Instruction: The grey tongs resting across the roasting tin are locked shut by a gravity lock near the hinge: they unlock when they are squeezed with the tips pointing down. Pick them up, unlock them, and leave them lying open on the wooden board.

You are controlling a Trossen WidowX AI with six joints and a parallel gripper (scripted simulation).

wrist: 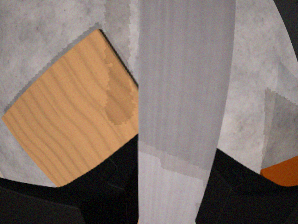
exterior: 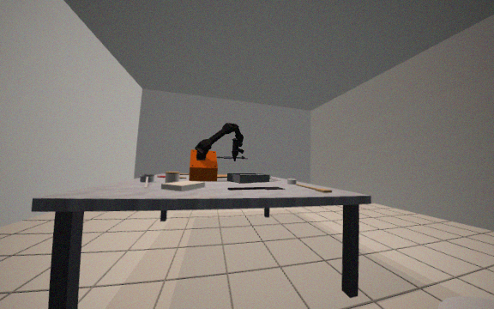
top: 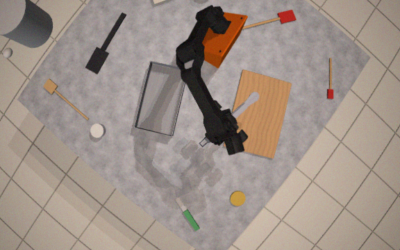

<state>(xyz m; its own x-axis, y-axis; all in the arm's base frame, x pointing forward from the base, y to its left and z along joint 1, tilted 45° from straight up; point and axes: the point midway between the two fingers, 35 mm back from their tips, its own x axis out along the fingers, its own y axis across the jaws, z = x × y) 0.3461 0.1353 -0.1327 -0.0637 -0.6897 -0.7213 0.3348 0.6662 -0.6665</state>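
My gripper tip is 120 mm past the wooden board, 130 mm to the right of it and 150 mm above it. The rest, counted from my gripper tip: roasting tin: 30 mm ahead, 290 mm to the right, 130 mm below; white disc: 300 mm ahead, 490 mm to the right, 140 mm below; yellow disc: 260 mm ahead, 230 mm to the left, 150 mm below.
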